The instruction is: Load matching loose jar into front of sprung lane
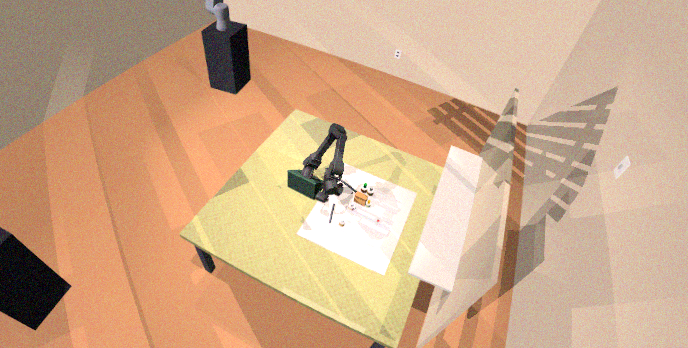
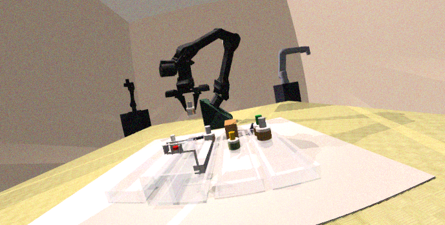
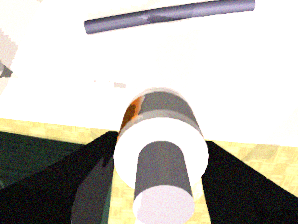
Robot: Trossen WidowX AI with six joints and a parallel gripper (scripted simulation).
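Now: gripper tip 190 mm short of the brown box, 130 mm to the right of it and 80 mm above it. The rest, counted from my gripper tip: red block (330 mm ahead, 10 mm to the right, 50 mm below).
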